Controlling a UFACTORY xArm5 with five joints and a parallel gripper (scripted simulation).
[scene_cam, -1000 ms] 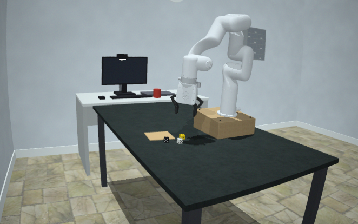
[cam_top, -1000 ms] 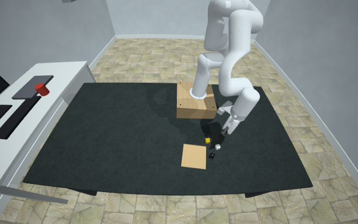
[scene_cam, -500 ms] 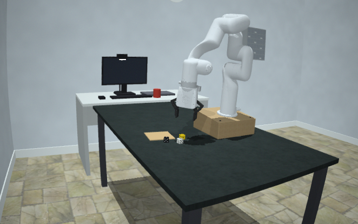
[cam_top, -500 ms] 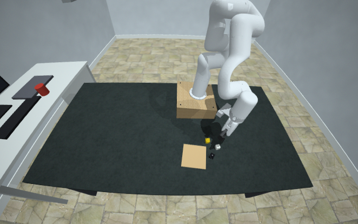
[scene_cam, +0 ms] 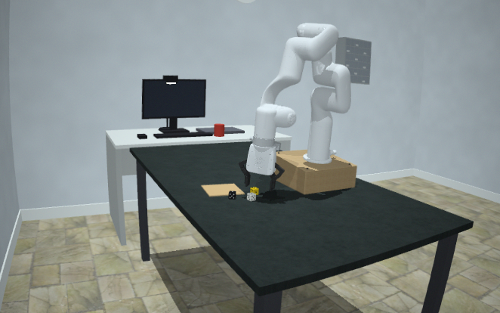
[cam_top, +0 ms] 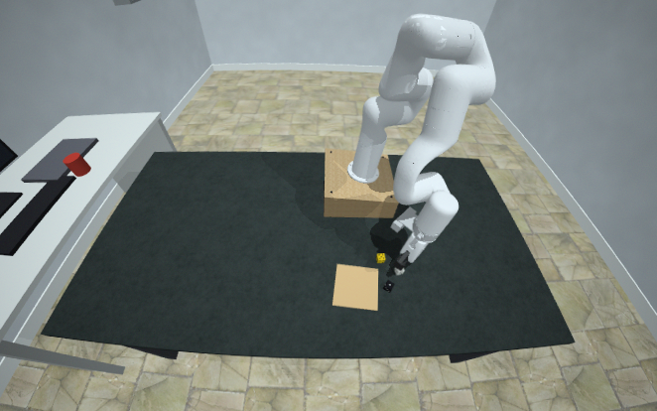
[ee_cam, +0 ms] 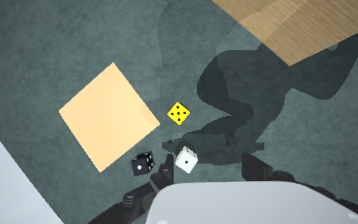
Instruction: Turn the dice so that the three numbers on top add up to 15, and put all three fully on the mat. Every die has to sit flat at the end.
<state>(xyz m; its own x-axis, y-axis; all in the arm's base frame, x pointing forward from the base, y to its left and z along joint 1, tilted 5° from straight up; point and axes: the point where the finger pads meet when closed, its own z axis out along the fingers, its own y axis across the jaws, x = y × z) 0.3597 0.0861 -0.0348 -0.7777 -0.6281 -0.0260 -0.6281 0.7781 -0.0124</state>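
My hand is 2 cm short of the white die, 2 cm to the left of it and 5 cm above it. Also, from my hand: black die 7 cm ahead, 7 cm to the right, 5 cm below; tan mat 6 cm ahead, 17 cm to the right, 6 cm below; yellow die 3 cm behind, 7 cm to the right, 5 cm below.
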